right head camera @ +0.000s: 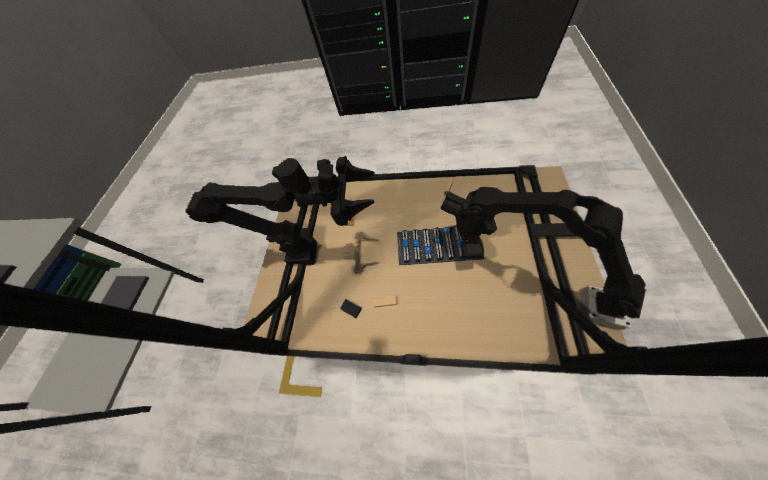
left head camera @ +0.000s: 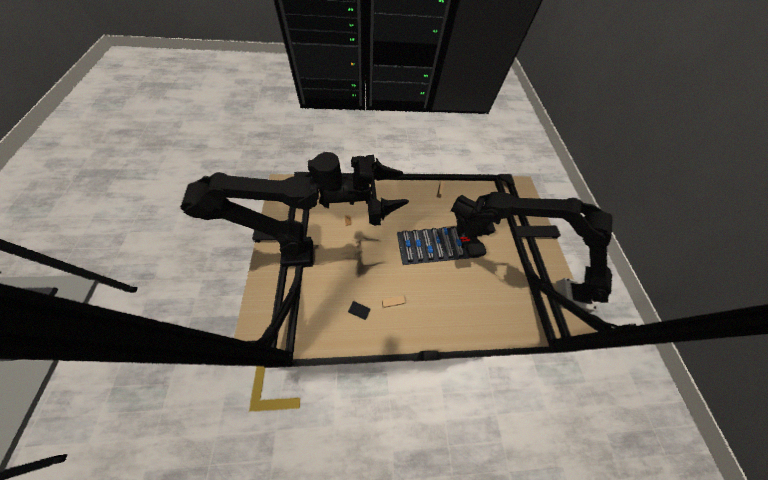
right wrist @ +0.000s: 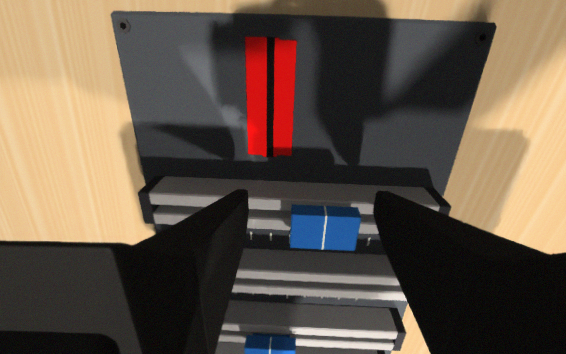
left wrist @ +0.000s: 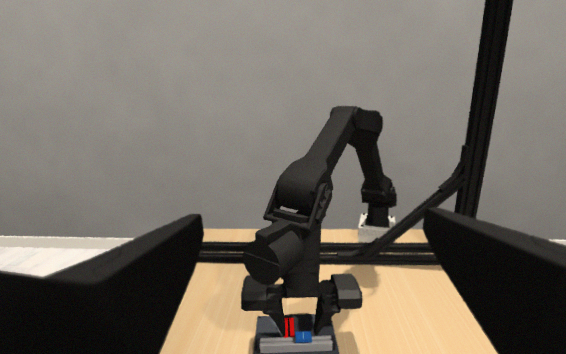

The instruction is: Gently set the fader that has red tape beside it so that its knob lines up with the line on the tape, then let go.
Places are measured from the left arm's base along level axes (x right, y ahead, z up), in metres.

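Pixels of known places: left gripper, fingertip midpoint: (right head camera: 374, 186) (left head camera: 405, 186) (left wrist: 312, 221); right gripper, fingertip midpoint: (right head camera: 463, 241) (left head camera: 460, 241) (right wrist: 311, 201) (left wrist: 299, 334); left arm's base at its link origin: (right head camera: 298, 248) (left head camera: 295, 249); right arm's base at its link origin: (right head camera: 609, 305) (left head camera: 581, 293) (left wrist: 377, 221).
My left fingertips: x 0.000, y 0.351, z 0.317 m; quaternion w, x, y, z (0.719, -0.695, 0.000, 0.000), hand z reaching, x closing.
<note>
Ahead of a thing's pixels: the offset from my left fingertips to its top centre. "*": to the spot under its first point.
The blue fader knob {dy +0.259, dx +0.008, dz -0.334 m} (right wrist: 325, 228) (left wrist: 303, 337) (left head camera: 458, 242) sits on the end fader, beside the red tape (right wrist: 284, 95) (left wrist: 289, 327) (left head camera: 464, 239) with its black line. In the right wrist view the knob's white line is right of the tape's black line. My right gripper (right wrist: 311, 201) (left wrist: 299, 334) is partly open, with its fingers on either side of the knob and gaps on both sides, the left gap wider. My left gripper (left head camera: 404, 186) (right head camera: 373, 186) is wide open and empty, above the table left of the fader board {* dy +0.034, dx +0.017, dz -0.361 m} (left head camera: 401, 251) (right head camera: 400, 253).
Several other faders with blue knobs lie left of the end one in the head views. A dark block {dy -0.141, dx +0.225, dz -0.351 m} (left head camera: 359, 309) (right head camera: 350, 308) and a wooden block {dy -0.021, dx +0.207, dz -0.352 m} (left head camera: 393, 301) (right head camera: 385, 301) lie nearer the front. A small wooden piece {dy -0.164, dx -0.140, dz -0.360 m} (left head camera: 348, 220) and a thin stick {dy +0.253, dx -0.270, dz -0.342 m} (left head camera: 438, 191) lie farther back.
</note>
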